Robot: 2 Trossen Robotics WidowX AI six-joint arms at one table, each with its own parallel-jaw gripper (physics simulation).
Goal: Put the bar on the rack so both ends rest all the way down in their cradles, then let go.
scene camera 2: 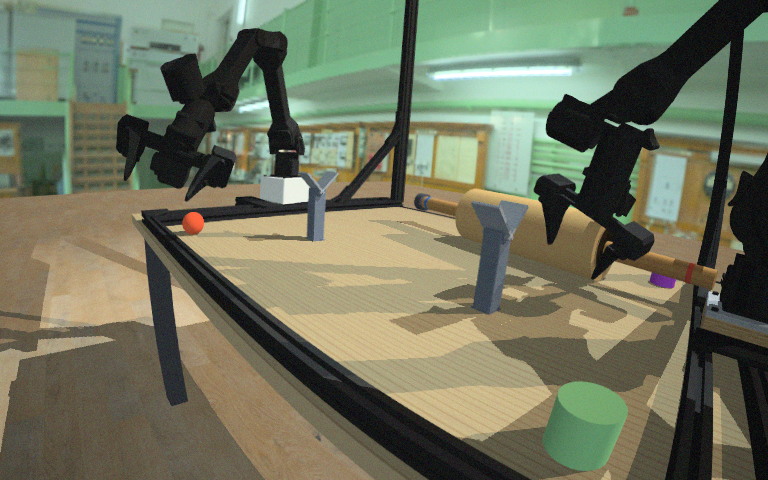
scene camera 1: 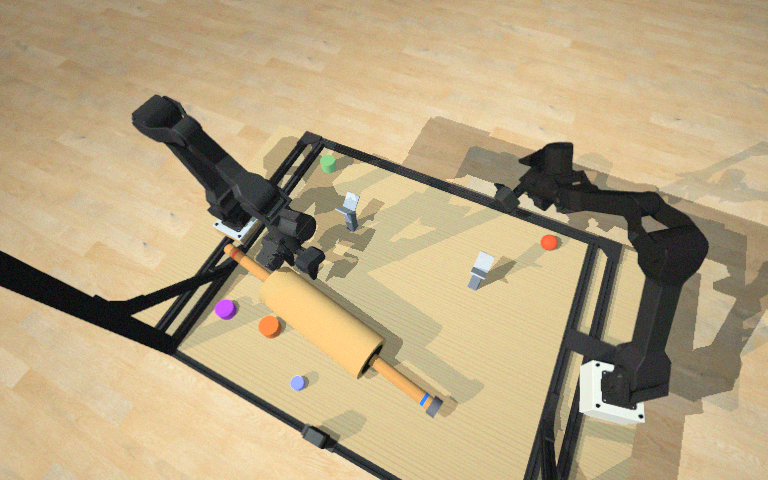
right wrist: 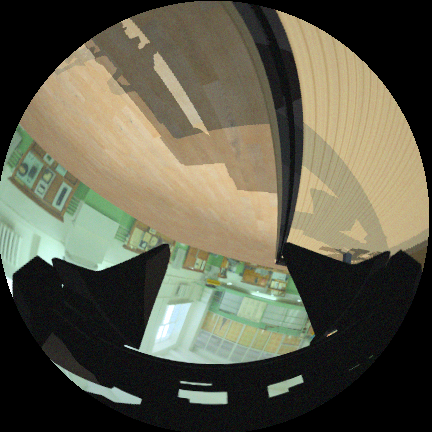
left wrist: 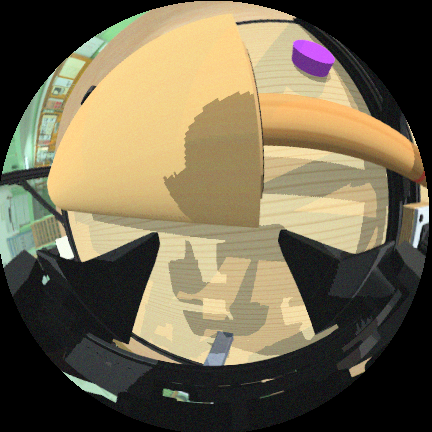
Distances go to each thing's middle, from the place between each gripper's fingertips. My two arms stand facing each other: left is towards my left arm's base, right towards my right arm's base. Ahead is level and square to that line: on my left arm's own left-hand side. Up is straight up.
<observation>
My left hand is 170 mm past the purple disc (left wrist: 307, 56), 130 mm to the right of it and 20 mm above it. From my left hand the other things lie so: green cylinder (scene camera 2: 586, 419) 350 mm ahead, 140 mm to the left, 20 mm below.
I see the green cylinder 120 mm behind my right hand, 510 mm to the left of it and 90 mm below it. From my right hand the other things lie so: purple disc (640 mm behind, 500 mm to the left, 100 mm below).
</observation>
